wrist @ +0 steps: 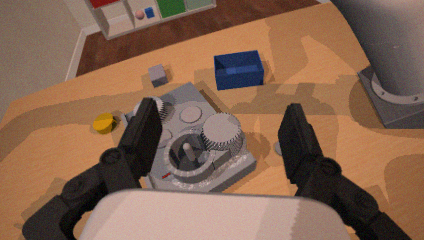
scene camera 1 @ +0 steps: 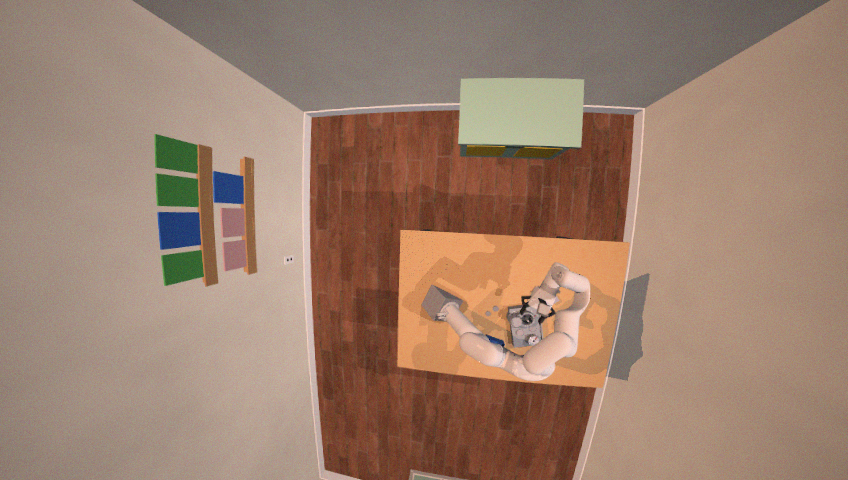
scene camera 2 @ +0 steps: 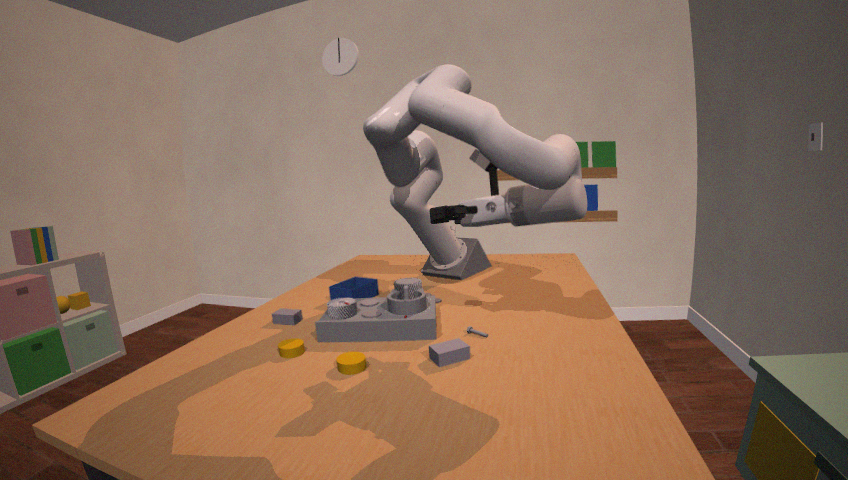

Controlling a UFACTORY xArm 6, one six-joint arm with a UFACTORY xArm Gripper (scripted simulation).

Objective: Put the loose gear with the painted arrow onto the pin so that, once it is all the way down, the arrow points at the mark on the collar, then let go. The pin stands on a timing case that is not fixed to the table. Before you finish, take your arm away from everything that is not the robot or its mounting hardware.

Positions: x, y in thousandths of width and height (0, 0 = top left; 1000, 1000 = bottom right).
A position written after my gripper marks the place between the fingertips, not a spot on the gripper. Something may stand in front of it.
Observation:
In view: my gripper (scene camera 2: 523, 451), a grey timing case (scene camera 2: 476, 668) and a blue bin (scene camera 2: 436, 605).
The grey timing case shows as well in the wrist view (wrist: 539, 673) and in scene camera 1 (scene camera 1: 606, 657). The blue bin shows as well in the wrist view (wrist: 588, 256). My gripper is seen too in the wrist view (wrist: 520, 481).

